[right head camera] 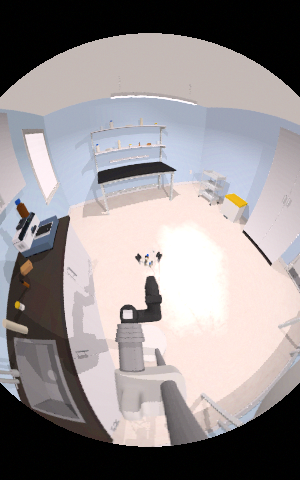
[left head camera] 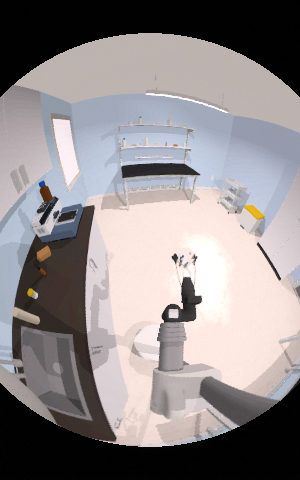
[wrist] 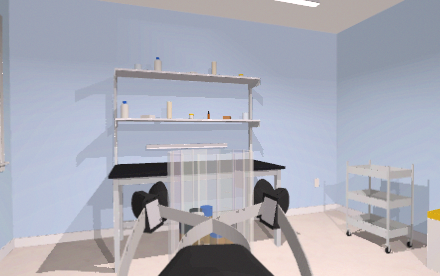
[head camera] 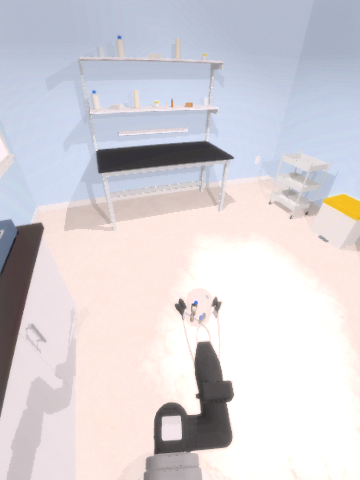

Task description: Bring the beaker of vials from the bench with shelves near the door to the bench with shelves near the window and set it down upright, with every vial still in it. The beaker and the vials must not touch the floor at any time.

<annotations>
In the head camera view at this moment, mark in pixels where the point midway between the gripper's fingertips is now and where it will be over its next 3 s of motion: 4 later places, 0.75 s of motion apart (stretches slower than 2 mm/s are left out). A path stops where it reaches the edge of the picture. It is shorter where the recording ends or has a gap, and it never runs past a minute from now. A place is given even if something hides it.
The gripper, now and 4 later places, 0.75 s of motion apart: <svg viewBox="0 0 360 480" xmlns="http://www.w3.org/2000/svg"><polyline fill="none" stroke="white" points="197,298 195,285 190,247 185,216 182,193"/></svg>
</annotations>
